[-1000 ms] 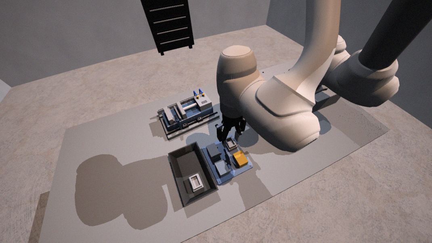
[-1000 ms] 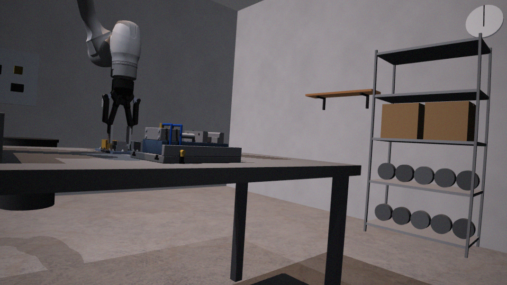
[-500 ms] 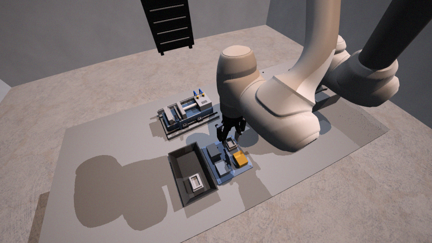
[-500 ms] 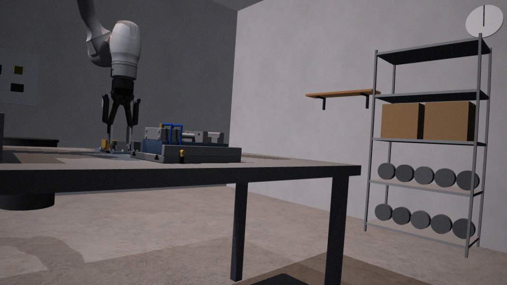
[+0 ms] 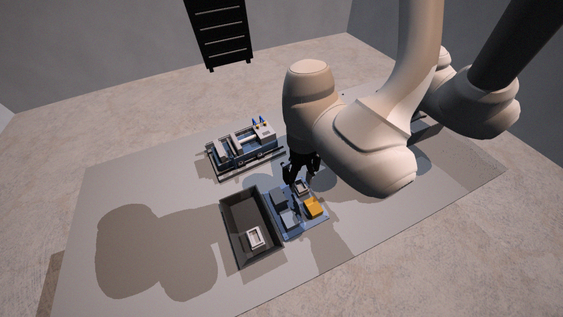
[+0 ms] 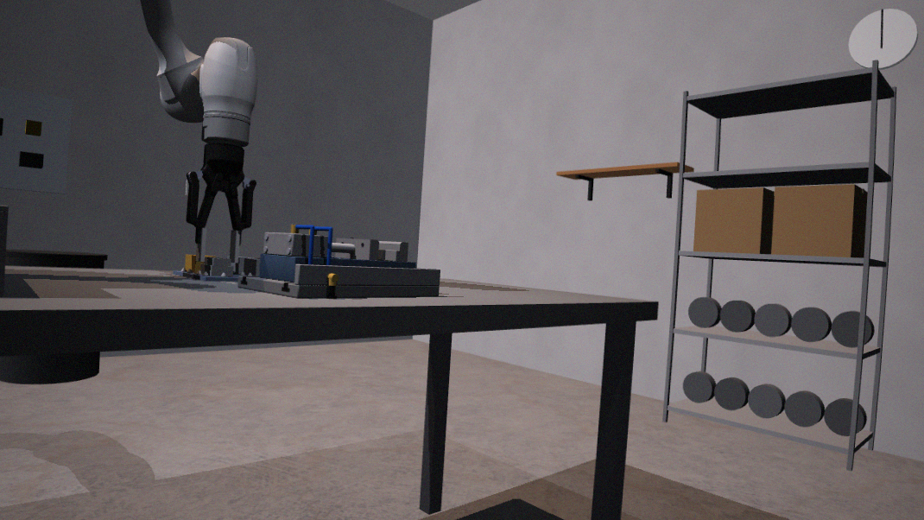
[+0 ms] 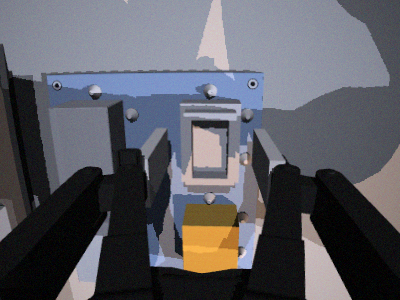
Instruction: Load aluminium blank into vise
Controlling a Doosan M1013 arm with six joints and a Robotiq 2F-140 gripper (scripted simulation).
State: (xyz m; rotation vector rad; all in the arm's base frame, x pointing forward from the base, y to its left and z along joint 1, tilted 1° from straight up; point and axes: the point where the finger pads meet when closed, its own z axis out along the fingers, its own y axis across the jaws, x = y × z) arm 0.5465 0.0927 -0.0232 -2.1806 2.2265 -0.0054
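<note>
The infeed plate lies 6 cm below my hand, 5 cm ahead of it and 4 cm to the left of it. From my hand the other things lie so: vise hose block 27 cm to the right, 2 cm ahead, 1 cm above; piston rod 27 cm to the right, 9 cm ahead, 1 cm above; brass blank 9 cm to the left, 4 cm below.
</note>
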